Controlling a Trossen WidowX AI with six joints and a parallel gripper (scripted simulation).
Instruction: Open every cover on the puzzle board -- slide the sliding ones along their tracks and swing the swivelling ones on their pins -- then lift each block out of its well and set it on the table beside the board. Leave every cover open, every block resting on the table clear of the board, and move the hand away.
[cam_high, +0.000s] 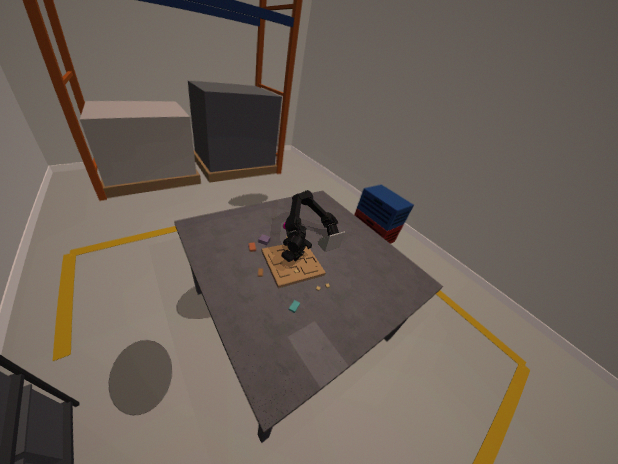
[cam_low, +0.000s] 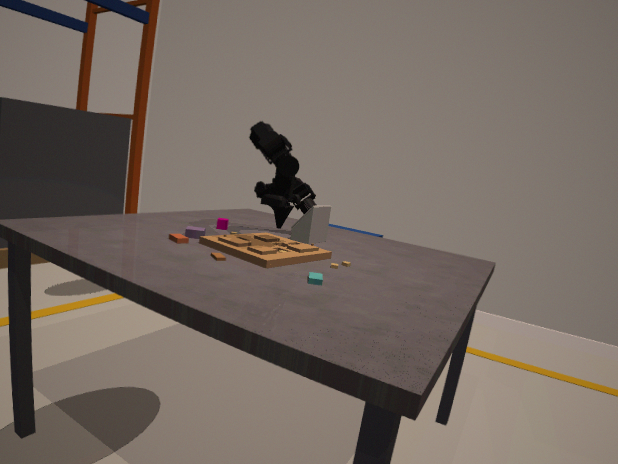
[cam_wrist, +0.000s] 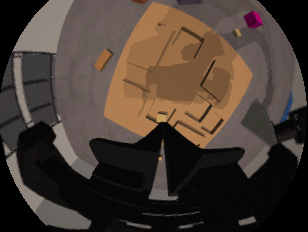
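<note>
The tan puzzle board lies 70 mm below my gripper tip, 40 mm to the right of it and 10 mm behind it. The rest, counted from my gripper tip: teal block 220 mm to the left, 100 mm ahead, 80 mm below; then purple block 290 mm to the right, 70 mm below, 70 mm ahead; then orange block 260 mm to the right, 160 mm ahead, 80 mm below.
</note>
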